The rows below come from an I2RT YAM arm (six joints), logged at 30 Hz.
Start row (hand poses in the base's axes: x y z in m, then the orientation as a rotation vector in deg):
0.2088 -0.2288 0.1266 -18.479 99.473 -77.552
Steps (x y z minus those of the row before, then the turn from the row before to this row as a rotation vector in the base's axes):
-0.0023 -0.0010 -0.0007 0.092 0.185 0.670
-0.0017 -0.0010 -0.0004 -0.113 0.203 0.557
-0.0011 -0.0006 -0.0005 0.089 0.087 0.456
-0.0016 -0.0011 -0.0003 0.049 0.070 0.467
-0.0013 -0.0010 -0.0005 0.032 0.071 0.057
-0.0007 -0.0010 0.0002 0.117 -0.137 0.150
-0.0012 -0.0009 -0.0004 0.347 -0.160 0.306
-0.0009 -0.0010 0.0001 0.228 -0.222 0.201
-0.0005 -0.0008 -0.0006 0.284 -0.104 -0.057
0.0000 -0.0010 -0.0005 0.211 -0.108 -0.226
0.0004 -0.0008 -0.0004 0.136 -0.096 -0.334
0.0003 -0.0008 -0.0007 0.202 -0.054 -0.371
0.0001 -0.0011 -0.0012 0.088 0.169 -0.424
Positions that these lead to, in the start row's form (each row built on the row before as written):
0.2065 -0.2298 0.1259 -19.116 99.430 -76.998
0.2048 -0.2308 0.1255 -19.786 99.315 -76.711
0.2037 -0.2314 0.1250 -20.174 99.266 -76.307
0.2021 -0.2325 0.1247 -20.581 99.173 -75.931
0.2008 -0.2335 0.1242 -20.661 99.229 -75.863
0.2001 -0.2345 0.1244 -20.619 99.128 -75.645
0.1989 -0.2354 0.1240 -20.558 99.085 -75.106
0.1980 -0.2364 0.1241 -20.435 98.959 -74.749
0.1975 -0.2372 0.1235 -20.151 99.063 -74.530
0.1975 -0.2382 0.1230 -19.767 99.184 -74.498
0.1979 -0.2390 0.1226 -19.346 99.310 -74.611
0.1982 -0.2398 0.1219 -18.885 99.524 -74.691
0.1983 -0.2409 0.1207 -18.602 99.875 -74.921

